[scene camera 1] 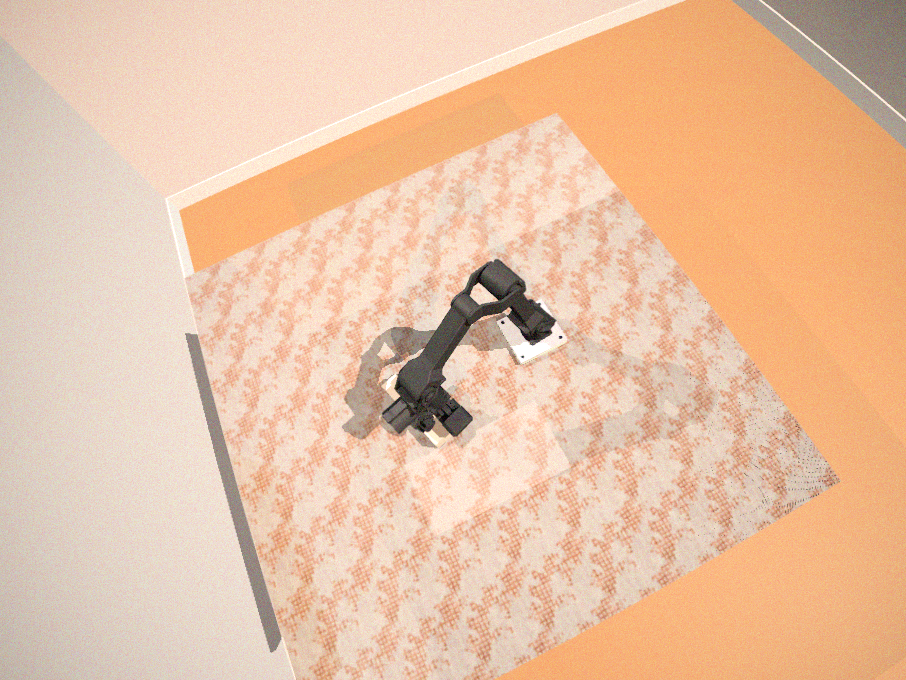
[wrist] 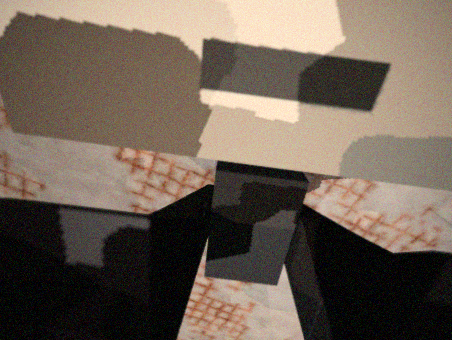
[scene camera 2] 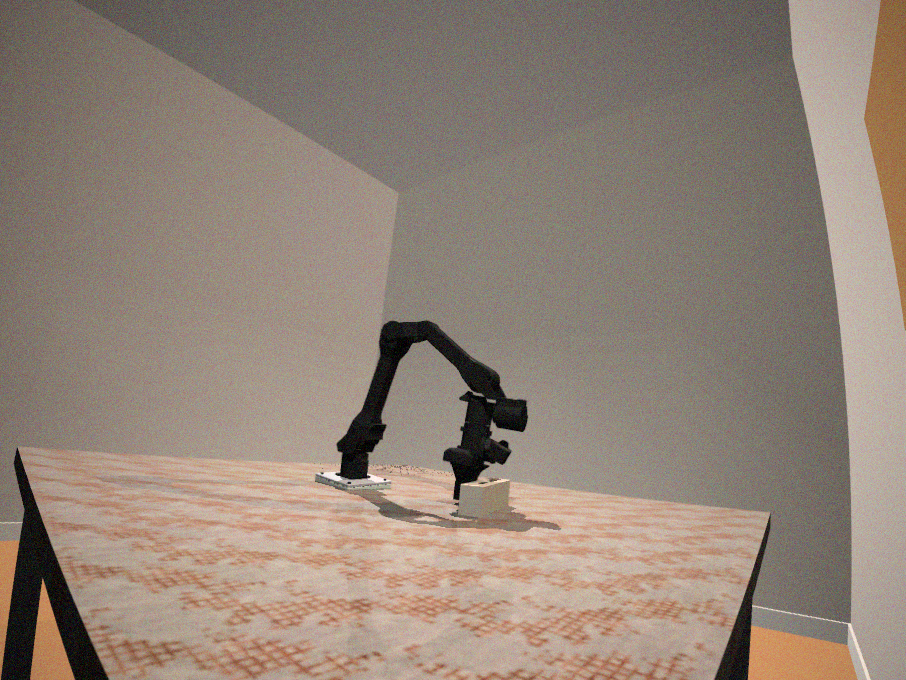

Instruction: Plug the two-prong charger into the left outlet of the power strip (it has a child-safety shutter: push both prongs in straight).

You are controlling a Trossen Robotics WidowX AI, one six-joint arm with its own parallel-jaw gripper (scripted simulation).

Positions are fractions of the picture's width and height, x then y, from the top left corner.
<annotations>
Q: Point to a dark grey two-prong charger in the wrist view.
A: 0.57,0.62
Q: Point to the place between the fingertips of the gripper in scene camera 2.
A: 0.51,0.73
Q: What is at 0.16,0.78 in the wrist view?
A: The gripper.
</annotations>
